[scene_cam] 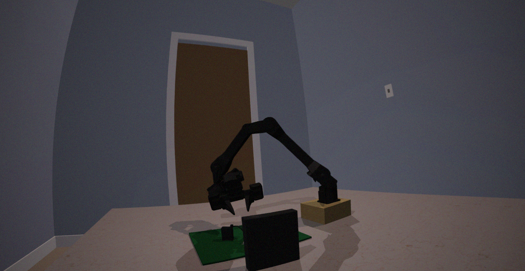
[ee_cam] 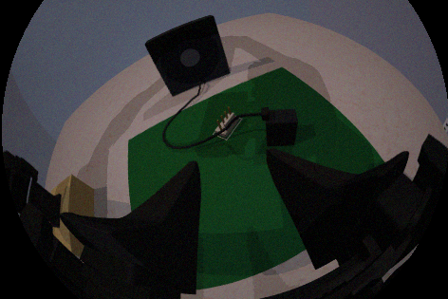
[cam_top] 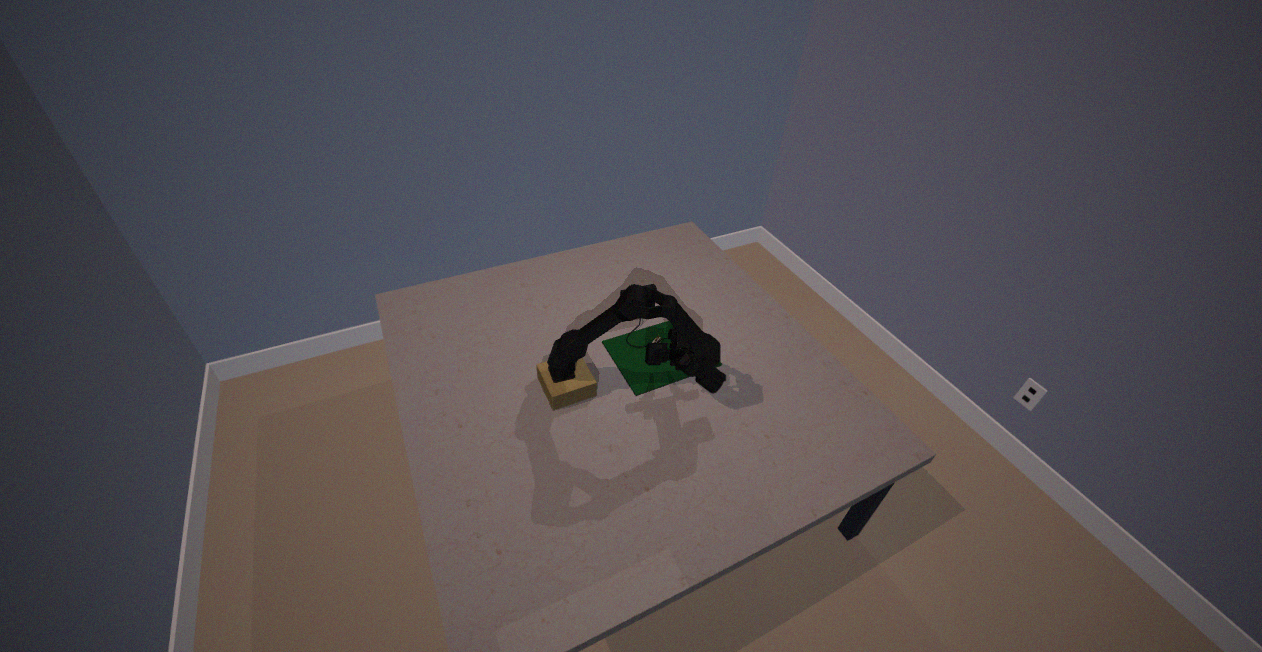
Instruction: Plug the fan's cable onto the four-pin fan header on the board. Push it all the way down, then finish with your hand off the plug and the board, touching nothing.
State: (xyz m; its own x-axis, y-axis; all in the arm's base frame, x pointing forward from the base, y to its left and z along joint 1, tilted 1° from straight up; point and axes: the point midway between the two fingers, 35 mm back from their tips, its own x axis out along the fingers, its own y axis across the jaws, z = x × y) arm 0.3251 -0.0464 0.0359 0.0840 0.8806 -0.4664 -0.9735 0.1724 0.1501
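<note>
Now: gripper tip 6 cm short of the black fan plug, 5 cm above it and 4 cm to the right of it. Round my gripper tip: green board (9 cm below, 4 cm to the left, 1 cm ahead); then black fan (22 cm to the left, 1 cm below); then pale four-pin header (9 cm to the left, 7 cm below, 1 cm ahead).
</note>
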